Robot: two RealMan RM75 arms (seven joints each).
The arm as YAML. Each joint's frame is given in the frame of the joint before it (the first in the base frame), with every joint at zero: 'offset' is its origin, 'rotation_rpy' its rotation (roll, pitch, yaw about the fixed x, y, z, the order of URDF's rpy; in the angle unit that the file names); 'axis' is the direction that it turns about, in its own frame. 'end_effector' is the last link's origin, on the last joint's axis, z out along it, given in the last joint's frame.
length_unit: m
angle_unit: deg
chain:
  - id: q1
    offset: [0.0, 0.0, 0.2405]
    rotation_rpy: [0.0, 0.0, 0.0]
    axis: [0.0, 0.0, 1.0]
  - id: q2
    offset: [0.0, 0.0, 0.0]
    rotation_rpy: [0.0, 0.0, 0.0]
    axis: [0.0, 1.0, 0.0]
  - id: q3
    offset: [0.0, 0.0, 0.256]
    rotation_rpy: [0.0, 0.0, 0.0]
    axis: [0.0, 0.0, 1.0]
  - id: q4
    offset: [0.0, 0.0, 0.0]
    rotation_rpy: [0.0, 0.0, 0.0]
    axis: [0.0, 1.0, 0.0]
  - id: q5
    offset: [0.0, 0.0, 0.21]
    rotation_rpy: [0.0, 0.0, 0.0]
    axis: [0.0, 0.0, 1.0]
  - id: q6
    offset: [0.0, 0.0, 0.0]
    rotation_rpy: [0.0, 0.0, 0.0]
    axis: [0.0, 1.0, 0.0]
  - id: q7
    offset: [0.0, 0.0, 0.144]
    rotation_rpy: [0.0, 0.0, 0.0]
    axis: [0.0, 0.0, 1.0]
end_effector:
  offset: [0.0, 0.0, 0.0]
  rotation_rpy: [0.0, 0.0, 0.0]
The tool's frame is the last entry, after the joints.
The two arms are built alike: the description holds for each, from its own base.
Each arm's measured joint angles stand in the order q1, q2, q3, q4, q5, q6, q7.
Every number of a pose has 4 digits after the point. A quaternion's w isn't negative.
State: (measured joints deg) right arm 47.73 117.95 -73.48 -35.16 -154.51 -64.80 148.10; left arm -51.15 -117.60 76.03 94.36 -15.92 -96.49 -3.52
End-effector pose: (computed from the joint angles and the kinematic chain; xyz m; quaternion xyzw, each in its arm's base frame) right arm 0.2582 0.3934 -0.0476 -0.8515 0.4298 -0.2175 0.2072; left arm -0.0523 0.3951 0.0750 -0.8188 -0.4167 0.0669 0.3891
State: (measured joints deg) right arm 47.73 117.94 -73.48 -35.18 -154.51 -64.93 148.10; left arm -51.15 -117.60 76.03 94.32 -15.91 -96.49 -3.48
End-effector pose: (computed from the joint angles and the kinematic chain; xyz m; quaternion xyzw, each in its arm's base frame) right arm 0.2582 0.3931 -0.0475 -0.8514 0.4301 -0.2180 0.2064; left arm -0.0525 0.3951 0.0749 -0.8189 -0.4167 0.0673 0.3890
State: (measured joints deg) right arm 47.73 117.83 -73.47 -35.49 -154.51 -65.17 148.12; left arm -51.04 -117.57 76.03 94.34 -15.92 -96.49 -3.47
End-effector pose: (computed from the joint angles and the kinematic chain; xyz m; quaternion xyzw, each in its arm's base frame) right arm 0.2574 0.3939 -0.0461 -0.8516 0.4293 -0.2178 0.2072; left arm -0.0532 0.3951 0.0751 -0.8185 -0.4172 0.0676 0.3891
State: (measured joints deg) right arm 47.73 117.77 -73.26 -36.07 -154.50 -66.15 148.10; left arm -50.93 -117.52 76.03 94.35 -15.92 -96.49 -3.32
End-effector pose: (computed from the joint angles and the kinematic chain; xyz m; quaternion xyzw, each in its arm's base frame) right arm 0.2557 0.3936 -0.0447 -0.8521 0.4300 -0.2182 0.2037; left arm -0.0540 0.3951 0.0754 -0.8185 -0.4168 0.0685 0.3894
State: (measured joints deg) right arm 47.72 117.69 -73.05 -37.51 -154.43 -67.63 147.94; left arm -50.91 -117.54 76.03 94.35 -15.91 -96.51 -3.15
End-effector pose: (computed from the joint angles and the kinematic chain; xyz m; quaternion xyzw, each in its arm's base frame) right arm 0.2510 0.3947 -0.0417 -0.8548 0.4267 -0.2170 0.2006; left arm -0.0542 0.3950 0.0753 -0.8191 -0.4158 0.0693 0.3891
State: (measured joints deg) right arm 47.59 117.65 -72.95 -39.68 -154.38 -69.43 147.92; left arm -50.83 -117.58 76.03 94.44 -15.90 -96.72 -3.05
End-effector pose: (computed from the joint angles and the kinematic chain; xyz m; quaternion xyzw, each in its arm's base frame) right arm 0.2443 0.3961 -0.0378 -0.8583 0.4216 -0.2147 0.1986; left arm -0.0547 0.3944 0.0752 -0.8192 -0.4160 0.0708 0.3884
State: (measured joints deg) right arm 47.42 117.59 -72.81 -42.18 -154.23 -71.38 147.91; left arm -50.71 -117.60 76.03 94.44 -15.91 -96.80 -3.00
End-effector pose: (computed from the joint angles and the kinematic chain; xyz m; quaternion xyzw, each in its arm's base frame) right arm 0.2367 0.3976 -0.0332 -0.8624 0.4159 -0.2110 0.1970; left arm -0.0556 0.3941 0.0750 -0.8190 -0.4168 0.0719 0.3878
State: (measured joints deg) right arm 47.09 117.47 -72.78 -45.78 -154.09 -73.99 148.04; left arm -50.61 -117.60 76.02 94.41 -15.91 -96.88 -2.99
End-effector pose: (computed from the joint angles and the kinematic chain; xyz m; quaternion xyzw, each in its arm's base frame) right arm 0.2266 0.3993 -0.0261 -0.8675 0.4074 -0.2069 0.1967; left arm -0.0566 0.3939 0.0750 -0.8185 -0.4179 0.0730 0.3874
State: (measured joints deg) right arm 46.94 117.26 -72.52 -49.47 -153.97 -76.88 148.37; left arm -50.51 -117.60 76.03 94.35 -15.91 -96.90 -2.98
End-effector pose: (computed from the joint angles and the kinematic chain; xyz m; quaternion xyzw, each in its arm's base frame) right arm 0.2155 0.4010 -0.0177 -0.8718 0.4002 -0.2026 0.1969; left arm -0.0575 0.3938 0.0748 -0.8181 -0.4189 0.0739 0.3871
